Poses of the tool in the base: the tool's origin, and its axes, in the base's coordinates. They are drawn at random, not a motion.
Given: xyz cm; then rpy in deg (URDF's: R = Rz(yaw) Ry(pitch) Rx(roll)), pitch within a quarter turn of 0, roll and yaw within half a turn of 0.
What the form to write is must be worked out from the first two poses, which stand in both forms.
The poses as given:
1: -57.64, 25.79, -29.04, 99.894, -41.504, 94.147
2: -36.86, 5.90, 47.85, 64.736, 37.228, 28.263
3: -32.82, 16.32, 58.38, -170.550, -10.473, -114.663
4: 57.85, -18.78, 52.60, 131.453, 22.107, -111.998
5: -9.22, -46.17, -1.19, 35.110, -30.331, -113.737
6: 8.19, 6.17, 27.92, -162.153, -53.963, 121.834
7: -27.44, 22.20, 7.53, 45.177, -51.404, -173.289
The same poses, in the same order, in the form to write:
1: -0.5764, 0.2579, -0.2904, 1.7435, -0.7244, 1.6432
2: -0.3686, 0.0590, 0.4785, 1.1299, 0.6498, 0.4933
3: -0.3282, 0.1632, 0.5838, -2.9767, -0.1828, -2.0012
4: 0.5785, -0.1878, 0.5260, 2.2943, 0.3858, -1.9547
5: -0.0922, -0.4617, -0.0119, 0.6128, -0.5294, -1.9851
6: 0.0819, 0.0617, 0.2792, -2.8301, -0.9418, 2.1264
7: -0.2744, 0.2220, 0.0753, 0.7885, -0.8972, -3.0245
